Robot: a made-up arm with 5 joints. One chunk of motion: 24 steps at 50 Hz.
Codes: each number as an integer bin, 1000 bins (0 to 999) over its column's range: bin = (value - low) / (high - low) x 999, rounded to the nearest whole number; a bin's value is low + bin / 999 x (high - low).
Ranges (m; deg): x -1.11..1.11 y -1.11..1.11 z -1.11..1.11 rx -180..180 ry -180..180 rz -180..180
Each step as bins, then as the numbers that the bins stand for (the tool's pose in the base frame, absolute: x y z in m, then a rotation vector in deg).
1 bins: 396 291 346 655 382 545
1 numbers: -0.2300 -0.4633 -0.3411 56.04 -42.34 16.40
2 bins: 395 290 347 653 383 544
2 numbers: -0.2322 -0.4656 -0.3389 55.32 -41.98 16.04
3 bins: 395 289 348 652 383 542
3 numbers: -0.2322 -0.4678 -0.3367 54.95 -41.98 15.32
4 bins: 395 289 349 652 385 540
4 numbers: -0.2322 -0.4678 -0.3344 54.95 -41.26 14.59
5 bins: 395 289 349 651 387 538
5 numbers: -0.2322 -0.4678 -0.3344 54.59 -40.54 13.87
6 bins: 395 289 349 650 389 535
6 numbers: -0.2322 -0.4678 -0.3344 54.23 -39.82 12.79
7 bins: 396 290 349 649 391 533
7 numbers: -0.2300 -0.4656 -0.3344 53.87 -39.10 12.07
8 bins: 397 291 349 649 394 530
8 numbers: -0.2278 -0.4633 -0.3344 53.87 -38.02 10.99
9 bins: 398 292 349 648 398 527
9 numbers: -0.2256 -0.4611 -0.3344 53.51 -36.58 9.91
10 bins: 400 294 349 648 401 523
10 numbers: -0.2211 -0.4567 -0.3344 53.51 -35.50 8.47
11 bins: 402 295 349 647 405 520
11 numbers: -0.2167 -0.4544 -0.3344 53.15 -34.05 7.39
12 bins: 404 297 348 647 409 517
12 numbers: -0.2122 -0.4500 -0.3367 53.15 -32.61 6.31
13 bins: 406 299 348 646 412 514
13 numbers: -0.2078 -0.4456 -0.3367 52.79 -31.53 5.23
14 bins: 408 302 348 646 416 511
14 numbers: -0.2033 -0.4389 -0.3367 52.79 -30.09 4.14
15 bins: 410 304 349 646 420 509
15 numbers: -0.1989 -0.4344 -0.3344 52.79 -28.65 3.42
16 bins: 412 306 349 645 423 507
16 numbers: -0.1944 -0.4300 -0.3344 52.43 -27.57 2.70
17 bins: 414 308 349 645 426 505
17 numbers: -0.1900 -0.4256 -0.3344 52.43 -26.49 1.98
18 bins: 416 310 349 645 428 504
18 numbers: -0.1856 -0.4211 -0.3344 52.43 -25.77 1.62
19 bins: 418 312 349 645 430 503
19 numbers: -0.1811 -0.4167 -0.3344 52.43 -25.05 1.26
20 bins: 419 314 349 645 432 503
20 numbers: -0.1789 -0.4122 -0.3344 52.43 -24.32 1.26
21 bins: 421 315 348 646 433 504
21 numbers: -0.1744 -0.4100 -0.3367 52.79 -23.96 1.62
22 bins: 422 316 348 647 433 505
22 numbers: -0.1722 -0.4078 -0.3367 53.15 -23.96 1.98
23 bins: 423 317 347 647 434 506
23 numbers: -0.1700 -0.4056 -0.3389 53.15 -23.60 2.34
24 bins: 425 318 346 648 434 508
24 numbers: -0.1656 -0.4033 -0.3411 53.51 -23.60 3.06
